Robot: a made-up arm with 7 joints.
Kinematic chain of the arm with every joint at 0, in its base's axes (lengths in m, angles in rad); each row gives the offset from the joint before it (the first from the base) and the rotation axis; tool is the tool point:
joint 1: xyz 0 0.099 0 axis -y
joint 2: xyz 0 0.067 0 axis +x
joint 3: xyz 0 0 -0.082 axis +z
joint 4: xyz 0 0 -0.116 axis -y
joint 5: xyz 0 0 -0.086 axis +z
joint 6: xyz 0 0 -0.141 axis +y
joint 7: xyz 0 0 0 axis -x
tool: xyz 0 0 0
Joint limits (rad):
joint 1: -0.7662..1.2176
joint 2: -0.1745..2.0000
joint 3: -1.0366..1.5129
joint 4: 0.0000..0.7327
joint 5: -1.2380..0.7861
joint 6: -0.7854..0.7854
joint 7: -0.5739..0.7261
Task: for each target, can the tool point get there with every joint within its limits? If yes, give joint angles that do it. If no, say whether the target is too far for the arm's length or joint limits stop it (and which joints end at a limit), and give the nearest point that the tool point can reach.
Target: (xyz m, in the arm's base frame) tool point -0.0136 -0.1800 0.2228
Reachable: no: joint limits stop it (at a limit: joint 1, joint 2, joint 3, joint 4) | nearest point 0.3443 -0.0264 -0.0445 | short by 0.472 m
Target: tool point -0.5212 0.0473 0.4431
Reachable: no: too far | nearest point -0.2214 0.4364 0.1882 | short by 0.553 m
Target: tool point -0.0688 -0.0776 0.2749
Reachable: no: joint limits stop it (at a limit: joint 2, joint 3, joint 4) | nearest point -0.0705 0.4364 0.2819 | short by 0.514 m
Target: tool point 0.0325 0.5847 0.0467
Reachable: yes | joints -0.2174 1.5919 1.1112 0.2171 -0.4102 -0.2954 -0.4389
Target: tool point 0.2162 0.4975 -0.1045
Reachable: yes | joints 0.9929 0.6650 1.3088 0.5462 -0.3385 -0.1962 -0.4079
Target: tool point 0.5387 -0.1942 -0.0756
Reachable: no: too far | nearest point 0.3569 -0.0140 -0.0587 | short by 0.257 m
